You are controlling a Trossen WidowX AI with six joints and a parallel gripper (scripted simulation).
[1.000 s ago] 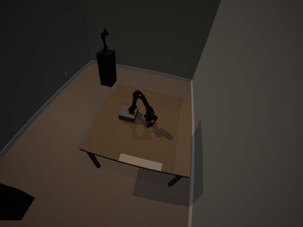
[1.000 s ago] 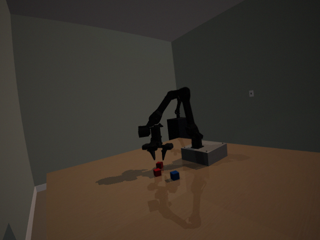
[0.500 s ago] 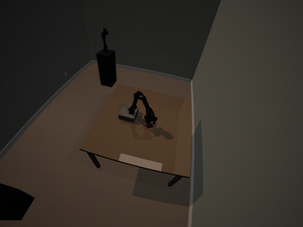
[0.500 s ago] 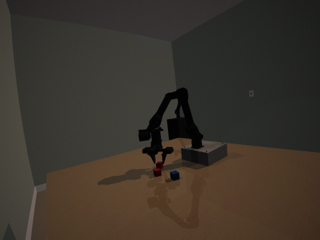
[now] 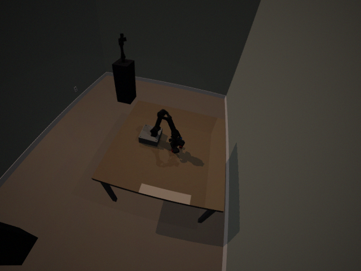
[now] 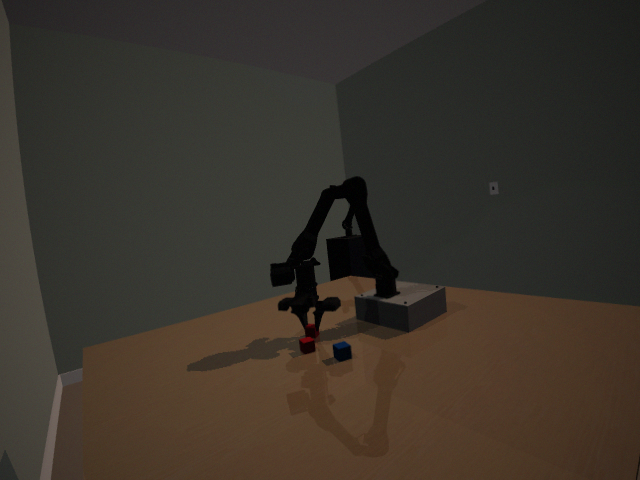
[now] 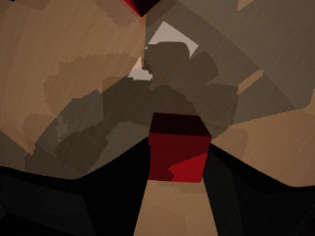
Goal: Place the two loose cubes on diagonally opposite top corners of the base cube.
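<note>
Right now my gripper tip is 40 mm short of the blue cube and 180 mm to the right of it.
</note>
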